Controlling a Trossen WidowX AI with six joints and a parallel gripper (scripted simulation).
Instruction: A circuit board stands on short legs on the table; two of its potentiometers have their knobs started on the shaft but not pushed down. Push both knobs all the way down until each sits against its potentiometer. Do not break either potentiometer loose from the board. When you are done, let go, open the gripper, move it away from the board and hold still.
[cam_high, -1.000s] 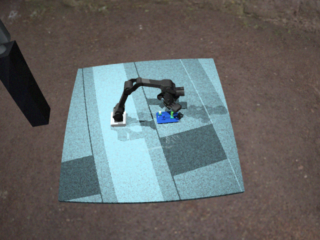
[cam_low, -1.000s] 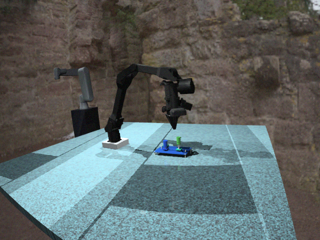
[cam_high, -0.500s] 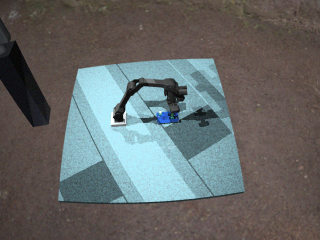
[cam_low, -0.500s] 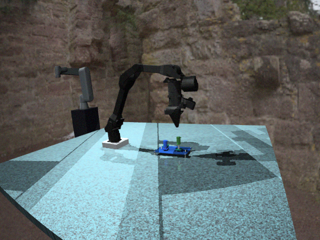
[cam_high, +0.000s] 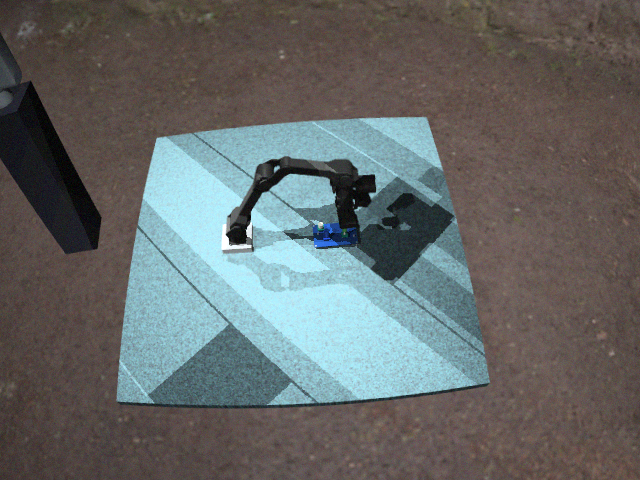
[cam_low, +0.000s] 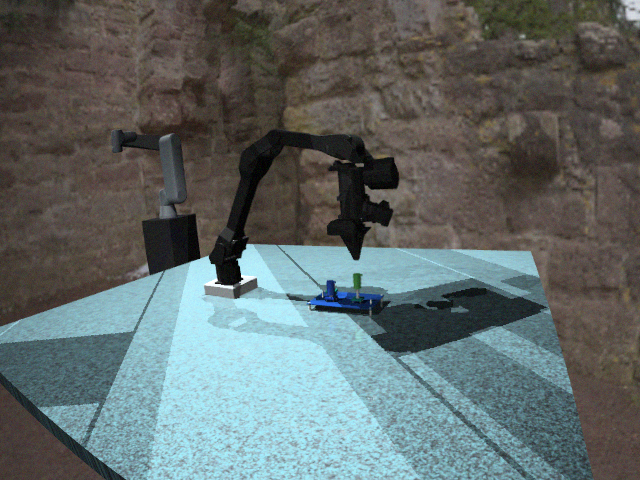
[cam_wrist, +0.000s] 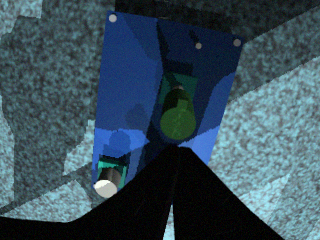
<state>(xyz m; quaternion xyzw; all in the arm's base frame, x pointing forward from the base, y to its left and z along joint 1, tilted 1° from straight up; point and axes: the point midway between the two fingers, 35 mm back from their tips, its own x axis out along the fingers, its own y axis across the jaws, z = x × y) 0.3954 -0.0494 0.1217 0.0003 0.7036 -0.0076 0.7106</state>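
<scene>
The green knob lies 50 mm below my gripper tip. The rest, counted from my gripper tip: blue knob 70 mm below, 70 mm behind.
</scene>
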